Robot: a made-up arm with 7 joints.
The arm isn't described. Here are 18 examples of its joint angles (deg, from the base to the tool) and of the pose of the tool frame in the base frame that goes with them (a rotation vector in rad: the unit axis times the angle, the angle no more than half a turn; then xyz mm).
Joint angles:
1: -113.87 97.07 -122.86 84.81 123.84 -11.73 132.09
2: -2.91 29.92 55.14 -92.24 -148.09 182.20 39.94
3: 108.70 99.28 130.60 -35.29 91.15 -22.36 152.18
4: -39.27 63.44 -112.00 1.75 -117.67 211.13 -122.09
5: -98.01 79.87 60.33 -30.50 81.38 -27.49 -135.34
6: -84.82 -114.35 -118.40 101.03 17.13 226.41 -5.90
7: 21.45 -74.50 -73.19 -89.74 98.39 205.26 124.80
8: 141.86 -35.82 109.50 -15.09 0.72 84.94 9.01
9: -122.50 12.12 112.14 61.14 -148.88 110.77 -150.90
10: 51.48 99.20 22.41 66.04 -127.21 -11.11 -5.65
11: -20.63 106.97 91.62 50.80 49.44 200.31 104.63
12: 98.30 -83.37 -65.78 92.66 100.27 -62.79 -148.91
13: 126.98 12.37 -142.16 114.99 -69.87 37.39 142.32
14: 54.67 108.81 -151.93 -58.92 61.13 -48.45 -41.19
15: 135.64 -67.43 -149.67 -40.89 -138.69 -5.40 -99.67
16: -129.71 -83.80 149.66 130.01 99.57 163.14 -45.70
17: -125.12 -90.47 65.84 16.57 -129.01 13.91 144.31
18: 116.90 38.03 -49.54 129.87 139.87 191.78 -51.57
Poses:
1: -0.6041 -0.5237 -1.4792 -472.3 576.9 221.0
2: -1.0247 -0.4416 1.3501 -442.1 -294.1 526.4
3: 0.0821 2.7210 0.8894 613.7 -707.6 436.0
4: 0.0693 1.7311 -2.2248 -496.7 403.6 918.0
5: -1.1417 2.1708 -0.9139 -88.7 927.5 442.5
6: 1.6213 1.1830 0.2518 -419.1 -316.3 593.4
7: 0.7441 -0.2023 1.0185 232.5 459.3 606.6
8: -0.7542 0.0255 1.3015 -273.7 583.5 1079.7
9: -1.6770 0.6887 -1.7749 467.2 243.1 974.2
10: 1.3914 -1.6570 1.7749 -636.6 -467.1 799.8
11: 0.1594 -0.9064 0.7701 -392.3 465.6 293.3
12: -0.2134 -1.5944 0.2328 459.6 382.2 136.4
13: 1.4104 -2.2136 1.1001 687.2 -75.4 597.9
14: -2.4019 0.9463 -1.7325 -507.2 -627.8 639.1
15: 1.1447 -1.6496 0.9574 -646.4 549.6 334.6
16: -1.0820 1.9025 -1.1295 40.7 -17.6 751.7
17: -1.0799 -1.8104 0.4858 -495.8 -813.5 551.7
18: 2.5300 -1.1300 0.4187 106.2 287.6 715.8
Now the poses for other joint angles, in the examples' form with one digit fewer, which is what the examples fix.
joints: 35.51 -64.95 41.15 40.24 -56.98 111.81 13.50
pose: -1.235 -0.955 -1.710 564 557 738
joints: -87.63 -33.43 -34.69 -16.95 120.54 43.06 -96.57
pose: 0.985 0.594 1.463 42 -483 1272
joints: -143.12 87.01 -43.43 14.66 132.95 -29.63 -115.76
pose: 0.880 1.552 -1.107 678 588 760
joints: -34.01 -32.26 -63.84 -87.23 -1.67 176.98 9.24
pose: 1.697 -2.371 -0.873 143 232 855
